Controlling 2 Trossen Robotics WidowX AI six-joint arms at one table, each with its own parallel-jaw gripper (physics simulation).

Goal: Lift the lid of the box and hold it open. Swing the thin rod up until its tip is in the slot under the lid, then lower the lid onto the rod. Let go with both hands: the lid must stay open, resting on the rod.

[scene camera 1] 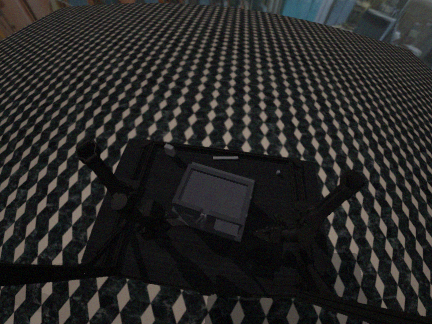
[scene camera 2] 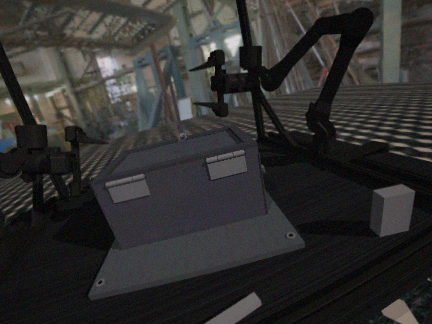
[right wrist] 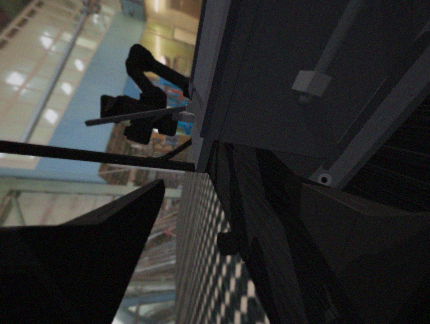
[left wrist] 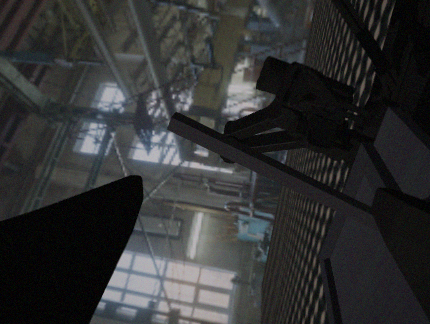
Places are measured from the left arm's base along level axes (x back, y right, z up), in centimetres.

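Pixels of known places: left gripper, fingertip midpoint: (scene camera 1: 181, 220) (scene camera 2: 191, 87) (left wrist: 256, 192); right gripper, fingertip midpoint: (scene camera 1: 253, 231) (scene camera 2: 109, 159) (right wrist: 224, 182) (left wrist: 367, 117); left arm's base, link origin: (scene camera 2: 324, 152); right arm's base, link origin: (scene camera 2: 0, 260).
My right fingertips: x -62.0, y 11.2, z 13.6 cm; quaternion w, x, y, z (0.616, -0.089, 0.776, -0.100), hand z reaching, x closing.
Ahead of a thing's pixels: the offset from my right fingertips to its top centre.
A grey box (scene camera 1: 213, 196) (scene camera 2: 182, 193) stands on its flat base plate (scene camera 2: 198, 254) (right wrist: 352, 151) in the middle of the dark table. Its lid {dx +18.0, dy -14.5, dz +0.9 cm} (scene camera 2: 176, 151) lies shut, and two hinges face scene camera 2. The thin rod (scene camera 2: 175, 109) (left wrist: 262, 164) (right wrist: 136, 116) sticks up from the box's front edge. My left gripper (scene camera 2: 200, 86) (scene camera 1: 152, 218) is open and empty, level with the rod beside the box's front corner. My right gripper (scene camera 2: 89, 165) (scene camera 1: 270, 233) is open and empty at the box's other side. It also shows in the left wrist view (left wrist: 310, 119), beyond the rod.
A small white block {dx +46.7, dy -42.1, dz -7.9 cm} (scene camera 1: 169, 149) (scene camera 2: 373, 209) and a white strip {dx +13.7, dy -43.9, dz -14.5 cm} (scene camera 1: 225, 157) (scene camera 2: 237, 308) lie on the table behind the box. A small knob {dx -18.2, dy -38.1, dz -13.0 cm} (scene camera 1: 278, 172) sits at the back right. A dark stand (scene camera 2: 250, 64) rises behind the left gripper.
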